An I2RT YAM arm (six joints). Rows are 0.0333 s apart.
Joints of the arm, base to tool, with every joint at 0 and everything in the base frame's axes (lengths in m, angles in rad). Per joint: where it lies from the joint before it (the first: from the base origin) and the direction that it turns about. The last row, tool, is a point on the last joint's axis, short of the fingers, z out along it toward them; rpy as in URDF.
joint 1: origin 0 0 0.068 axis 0 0 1
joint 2: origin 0.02 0.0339 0.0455 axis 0 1 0
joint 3: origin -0.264 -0.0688 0 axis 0 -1 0
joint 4: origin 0.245 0.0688 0.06 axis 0 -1 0
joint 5: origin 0.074 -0.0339 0.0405 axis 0 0 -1
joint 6: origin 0.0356 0 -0.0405 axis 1 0 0
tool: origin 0 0 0 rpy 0 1.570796 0
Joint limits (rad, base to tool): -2.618..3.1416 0..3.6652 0..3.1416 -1.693..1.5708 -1.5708..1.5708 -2.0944..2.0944
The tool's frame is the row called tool.
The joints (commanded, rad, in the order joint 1, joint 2, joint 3, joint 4, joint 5, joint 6), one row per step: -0.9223 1.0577 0.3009 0.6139 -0.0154 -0.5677; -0.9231 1.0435 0.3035 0.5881 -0.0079 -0.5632; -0.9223 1.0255 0.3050 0.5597 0.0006 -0.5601; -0.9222 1.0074 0.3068 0.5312 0.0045 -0.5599; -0.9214 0.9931 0.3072 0.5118 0.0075 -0.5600; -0.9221 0.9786 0.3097 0.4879 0.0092 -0.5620; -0.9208 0.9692 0.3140 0.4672 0.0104 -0.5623; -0.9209 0.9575 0.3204 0.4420 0.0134 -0.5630; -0.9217 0.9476 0.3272 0.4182 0.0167 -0.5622; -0.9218 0.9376 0.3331 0.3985 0.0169 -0.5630; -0.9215 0.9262 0.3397 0.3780 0.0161 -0.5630
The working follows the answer.
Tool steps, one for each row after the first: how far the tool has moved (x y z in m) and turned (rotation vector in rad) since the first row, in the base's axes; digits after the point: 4 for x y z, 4 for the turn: -0.0012 0.0008 0.0009 0.0092 0.0028 -0.0089; -0.0024 0.0022 0.0018 0.0174 0.0068 -0.0170; -0.0037 0.0037 0.0028 0.0239 0.0124 -0.0208; -0.0046 0.0051 0.0036 0.0273 0.0157 -0.0229; -0.0057 0.0062 0.0047 0.0314 0.0217 -0.0250; -0.0060 0.0069 0.0057 0.0366 0.0264 -0.0248; -0.0066 0.0075 0.0073 0.0415 0.0317 -0.0278; -0.0073 0.0079 0.0089 0.0472 0.0359 -0.0320; -0.0078 0.0085 0.0107 0.0497 0.0389 -0.0321; -0.0082 0.0093 0.0129 0.0517 0.0403 -0.0310
Tool pose at each row, in the base's axes (x y z in m, rotation vector in rad; rounded; the steps above come from the unrounded poses): 0.1322 -0.1736 0.2033 0.3124 1.8129 -1.0702; 0.1311 -0.1728 0.2042 0.3249 1.8209 -1.0691; 0.1298 -0.1713 0.2051 0.3354 1.8294 -1.0689; 0.1285 -0.1699 0.2061 0.3403 1.8382 -1.0676; 0.1276 -0.1685 0.2069 0.3427 1.8432 -1.0672; 0.1265 -0.1674 0.2080 0.3442 1.8509 -1.0670; 0.1262 -0.1667 0.2090 0.3450 1.8581 -1.0638; 0.1256 -0.1660 0.2106 0.3481 1.8658 -1.0632; 0.1250 -0.1657 0.2122 0.3535 1.8729 -1.0624; 0.1245 -0.1651 0.2140 0.3537 1.8770 -1.0612; 0.1240 -0.1643 0.2162 0.3532 1.8794 -1.0591

